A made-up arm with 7 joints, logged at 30 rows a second.
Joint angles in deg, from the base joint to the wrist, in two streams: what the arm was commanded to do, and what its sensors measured. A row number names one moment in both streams.
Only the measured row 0 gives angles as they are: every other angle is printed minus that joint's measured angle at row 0.
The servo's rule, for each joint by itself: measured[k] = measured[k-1] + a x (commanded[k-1-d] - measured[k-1]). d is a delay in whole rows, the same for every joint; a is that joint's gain. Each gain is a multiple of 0.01, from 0.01 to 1. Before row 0 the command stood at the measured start. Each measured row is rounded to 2 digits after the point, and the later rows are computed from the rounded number. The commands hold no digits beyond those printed.
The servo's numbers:
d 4
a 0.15 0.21 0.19 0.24 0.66 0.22 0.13
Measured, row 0:
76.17, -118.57, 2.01, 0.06, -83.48, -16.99, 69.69
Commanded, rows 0 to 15:
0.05, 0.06, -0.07, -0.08, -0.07, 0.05, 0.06
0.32, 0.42, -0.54, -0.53, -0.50, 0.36, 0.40
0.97, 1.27, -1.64, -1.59, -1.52, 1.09, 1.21
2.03, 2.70, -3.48, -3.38, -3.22, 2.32, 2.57
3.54, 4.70, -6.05, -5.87, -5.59, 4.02, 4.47
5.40, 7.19, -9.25, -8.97, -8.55, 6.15, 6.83
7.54, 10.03, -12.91, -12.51, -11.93, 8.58, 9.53
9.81, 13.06, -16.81, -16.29, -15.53, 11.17, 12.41
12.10, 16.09, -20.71, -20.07, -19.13, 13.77, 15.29
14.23, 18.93, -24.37, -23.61, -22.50, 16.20, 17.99
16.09, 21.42, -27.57, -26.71, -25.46, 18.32, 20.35
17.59, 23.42, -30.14, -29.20, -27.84, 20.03, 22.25
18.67, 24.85, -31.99, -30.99, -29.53, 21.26, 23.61
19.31, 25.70, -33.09, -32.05, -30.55, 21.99, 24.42
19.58, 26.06, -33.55, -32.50, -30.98, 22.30, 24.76
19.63, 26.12, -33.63, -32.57, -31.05, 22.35, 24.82
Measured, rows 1 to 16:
0.00, 0.00, 0.00, 0.00, 0.00, 0.00, 0.00
0.00, 0.00, 0.00, 0.00, 0.00, 0.00, 0.00
0.00, 0.00, 0.00, 0.00, 0.00, 0.00, 0.00
0.00, 0.00, 0.00, 0.00, 0.00, 0.00, 0.00
0.01, 0.01, -0.01, -0.02, -0.05, 0.01, 0.01
0.06, 0.10, -0.11, -0.14, -0.35, 0.09, 0.06
0.20, 0.35, -0.40, -0.49, -1.12, 0.31, 0.21
0.47, 0.84, -0.99, -1.18, -2.51, 0.75, 0.52
0.93, 1.65, -1.95, -2.31, -4.54, 1.47, 1.03
1.60, 2.81, -3.34, -3.91, -7.19, 2.50, 1.78
2.49, 4.33, -5.16, -5.97, -10.32, 3.84, 2.79
3.59, 6.16, -7.37, -8.45, -13.76, 5.45, 4.04
4.87, 8.25, -9.90, -11.24, -17.30, 7.28, 5.50
6.27, 10.49, -12.65, -14.21, -20.73, 9.24, 7.12
7.74, 12.79, -15.48, -17.21, -23.85, 11.24, 8.84
9.22, 15.02, -18.27, -20.09, -26.48, 13.17, 10.58

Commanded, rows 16 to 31:
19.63, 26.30, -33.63, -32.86, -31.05, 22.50, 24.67
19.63, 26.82, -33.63, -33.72, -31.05, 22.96, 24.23
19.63, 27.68, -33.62, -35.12, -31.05, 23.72, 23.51
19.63, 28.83, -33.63, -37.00, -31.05, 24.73, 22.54
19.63, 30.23, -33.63, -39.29, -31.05, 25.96, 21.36
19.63, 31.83, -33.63, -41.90, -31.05, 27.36, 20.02
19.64, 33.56, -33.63, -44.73, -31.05, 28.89, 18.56
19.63, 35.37, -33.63, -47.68, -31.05, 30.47, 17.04
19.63, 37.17, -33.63, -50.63, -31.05, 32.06, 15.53
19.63, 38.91, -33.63, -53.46, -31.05, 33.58, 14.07
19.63, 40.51, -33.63, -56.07, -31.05, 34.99, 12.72
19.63, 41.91, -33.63, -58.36, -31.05, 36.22, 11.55
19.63, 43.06, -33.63, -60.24, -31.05, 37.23, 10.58
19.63, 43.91, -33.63, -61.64, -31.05, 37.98, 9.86
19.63, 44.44, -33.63, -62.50, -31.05, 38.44, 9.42
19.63, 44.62, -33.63, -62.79, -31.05, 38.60, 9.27
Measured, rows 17 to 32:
10.64, 17.08, -20.88, -22.71, -28.49, 14.95, 12.27
11.94, 18.89, -23.20, -24.95, -29.85, 16.50, 13.85
13.09, 20.40, -25.17, -26.76, -30.60, 17.78, 15.27
14.07, 21.60, -26.78, -28.15, -30.90, 18.79, 16.51
14.90, 22.59, -28.08, -29.28, -31.00, 19.61, 17.57
15.61, 23.48, -29.13, -30.35, -31.03, 20.35, 18.44
16.21, 24.36, -29.98, -31.49, -31.04, 21.09, 19.10
16.72, 25.30, -30.67, -32.81, -31.05, 21.89, 19.55
17.16, 26.34, -31.23, -34.37, -31.05, 22.79, 19.79
17.53, 27.49, -31.69, -36.18, -31.05, 23.80, 19.82
17.85, 28.76, -32.06, -38.23, -31.05, 24.92, 19.66
18.12, 30.15, -32.36, -40.50, -31.05, 26.14, 19.32
18.35, 31.62, -32.60, -42.93, -31.05, 27.44, 18.83
18.54, 33.15, -32.80, -45.46, -31.05, 28.79, 18.21
18.70, 34.70, -32.96, -48.01, -31.05, 30.15, 17.50
18.84, 36.21, -33.09, -50.49, -31.05, 31.49, 16.73

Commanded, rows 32 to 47:
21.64, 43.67, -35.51, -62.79, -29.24, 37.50, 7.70
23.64, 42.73, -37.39, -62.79, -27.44, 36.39, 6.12
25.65, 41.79, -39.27, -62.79, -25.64, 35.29, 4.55
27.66, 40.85, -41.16, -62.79, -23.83, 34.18, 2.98
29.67, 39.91, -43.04, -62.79, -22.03, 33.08, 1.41
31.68, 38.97, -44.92, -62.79, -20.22, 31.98, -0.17
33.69, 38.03, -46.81, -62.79, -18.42, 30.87, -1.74
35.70, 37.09, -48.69, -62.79, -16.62, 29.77, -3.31
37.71, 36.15, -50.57, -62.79, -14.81, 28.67, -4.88
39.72, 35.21, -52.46, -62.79, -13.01, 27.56, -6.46
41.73, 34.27, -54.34, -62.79, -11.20, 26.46, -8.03
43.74, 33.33, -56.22, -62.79, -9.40, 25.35, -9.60
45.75, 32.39, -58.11, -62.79, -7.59, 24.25, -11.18
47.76, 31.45, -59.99, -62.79, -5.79, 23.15, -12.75
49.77, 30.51, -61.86, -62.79, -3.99, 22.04, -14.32
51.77, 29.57, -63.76, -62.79, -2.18, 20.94, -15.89
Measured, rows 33 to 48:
18.96, 37.65, -33.19, -52.83, -31.05, 32.75, 15.93
19.06, 38.96, -33.27, -54.94, -31.05, 33.90, 15.14
19.15, 40.11, -33.34, -56.75, -31.05, 34.90, 14.40
19.22, 41.06, -33.40, -58.20, -31.05, 35.71, 13.73
19.58, 41.61, -33.80, -59.30, -29.86, 36.10, 12.95
20.19, 41.85, -34.48, -60.14, -28.26, 36.16, 12.06
21.01, 41.84, -35.39, -60.78, -26.53, 35.97, 11.08
22.01, 41.63, -36.49, -61.26, -24.75, 35.58, 10.03
23.16, 41.27, -37.73, -61.63, -22.95, 35.03, 8.91
24.44, 40.79, -39.10, -61.91, -21.15, 34.36, 7.73
25.83, 40.21, -40.56, -62.12, -19.35, 33.59, 6.50
27.31, 39.55, -42.10, -62.28, -17.55, 32.75, 5.22
28.87, 38.84, -43.71, -62.40, -15.74, 31.85, 3.91
30.50, 38.08, -45.37, -62.49, -13.94, 30.91, 2.56
32.18, 37.28, -47.07, -62.56, -12.13, 29.93, 1.18
33.91, 36.45, -48.81, -62.62, -10.33, 28.92, -0.22

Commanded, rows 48 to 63:
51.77, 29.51, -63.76, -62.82, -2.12, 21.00, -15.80
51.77, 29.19, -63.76, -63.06, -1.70, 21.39, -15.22
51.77, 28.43, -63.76, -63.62, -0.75, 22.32, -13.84
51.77, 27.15, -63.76, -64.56, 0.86, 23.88, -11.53
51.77, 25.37, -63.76, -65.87, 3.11, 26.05, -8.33
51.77, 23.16, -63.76, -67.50, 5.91, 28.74, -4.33
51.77, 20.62, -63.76, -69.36, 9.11, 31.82, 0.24
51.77, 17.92, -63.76, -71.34, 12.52, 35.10, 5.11
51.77, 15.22, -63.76, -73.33, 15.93, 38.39, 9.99
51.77, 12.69, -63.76, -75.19, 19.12, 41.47, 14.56
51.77, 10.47, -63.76, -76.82, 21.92, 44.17, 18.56
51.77, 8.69, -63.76, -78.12, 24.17, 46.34, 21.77
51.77, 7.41, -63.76, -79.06, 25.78, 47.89, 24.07
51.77, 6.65, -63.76, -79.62, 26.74, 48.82, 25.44
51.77, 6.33, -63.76, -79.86, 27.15, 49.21, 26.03
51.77, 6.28, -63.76, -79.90, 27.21, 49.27, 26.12
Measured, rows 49 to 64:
35.69, 35.60, -50.58, -62.66, -8.52, 27.89, -1.64
37.50, 34.73, -52.37, -62.69, -6.72, 26.85, -3.08
39.34, 33.84, -54.17, -62.71, -4.92, 25.79, -4.54
41.20, 32.94, -55.99, -62.73, -3.11, 24.72, -6.02
42.79, 32.22, -57.47, -62.75, -2.46, 23.90, -7.29
44.14, 31.58, -58.67, -62.82, -1.96, 23.35, -8.32
45.28, 30.92, -59.64, -63.01, -1.16, 23.12, -9.04
46.25, 30.13, -60.42, -63.38, 0.17, 23.29, -9.36
47.08, 29.13, -61.05, -63.98, 2.11, 23.90, -9.23
47.78, 27.88, -61.56, -64.82, 4.62, 24.96, -8.59
48.38, 26.36, -61.98, -65.91, 7.58, 26.47, -7.44
48.89, 24.59, -62.32, -67.21, 10.84, 28.37, -5.81
49.32, 22.62, -62.59, -68.68, 14.20, 30.57, -3.76
49.69, 20.53, -62.81, -70.24, 17.45, 32.97, -1.38
50.00, 18.42, -62.99, -71.82, 20.40, 35.43, 1.21
50.27, 16.38, -63.14, -73.33, 22.89, 37.83, 3.88

